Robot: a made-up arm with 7 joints.
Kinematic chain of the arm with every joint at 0, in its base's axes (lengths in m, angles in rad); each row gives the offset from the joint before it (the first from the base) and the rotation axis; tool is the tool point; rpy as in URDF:
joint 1: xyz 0 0 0.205 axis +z
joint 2: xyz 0 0 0 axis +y
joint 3: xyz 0 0 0.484 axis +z
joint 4: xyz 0.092 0 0 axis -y
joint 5: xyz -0.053 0 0.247 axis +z
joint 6: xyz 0 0 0 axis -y
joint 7: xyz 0.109 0 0 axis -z
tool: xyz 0 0 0 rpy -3.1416 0 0
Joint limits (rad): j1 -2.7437..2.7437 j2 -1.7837..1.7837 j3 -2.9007..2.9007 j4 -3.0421..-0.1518 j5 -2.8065..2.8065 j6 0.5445..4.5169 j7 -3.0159..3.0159
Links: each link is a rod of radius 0.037 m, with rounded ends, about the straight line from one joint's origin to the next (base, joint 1, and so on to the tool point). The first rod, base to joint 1, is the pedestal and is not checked.
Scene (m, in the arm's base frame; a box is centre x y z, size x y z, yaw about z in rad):
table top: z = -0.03
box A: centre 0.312 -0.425 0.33 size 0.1 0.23 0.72 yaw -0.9
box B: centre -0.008 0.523 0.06 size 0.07 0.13 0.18 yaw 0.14
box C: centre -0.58 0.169 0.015 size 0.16 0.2 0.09 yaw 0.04
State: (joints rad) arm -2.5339 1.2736 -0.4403 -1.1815 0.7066 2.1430 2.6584
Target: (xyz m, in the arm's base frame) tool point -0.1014 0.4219 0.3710
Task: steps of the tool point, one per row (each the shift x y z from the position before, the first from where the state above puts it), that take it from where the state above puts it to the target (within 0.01 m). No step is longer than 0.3 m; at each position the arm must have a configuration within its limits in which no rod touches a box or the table.
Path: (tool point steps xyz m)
1: 0.0806 -0.1813 0.1759
2: 0.1503 -0.1252 0.1828
3: 0.1913 -0.0392 0.1819
4: 0.1901 0.0640 0.1680
5: 0.1710 0.0173 0.0019
6: 0.1788 0.0928 0.0002
7: 0.1413 0.1731 -0.0105
8: 0.0607 0.2277 -0.0327
9: -0.0414 0.2320 -0.0637
10: -0.1321 0.1790 -0.0961
11: -0.1811 0.0838 -0.1196
12: -0.1735 -0.0226 -0.1252

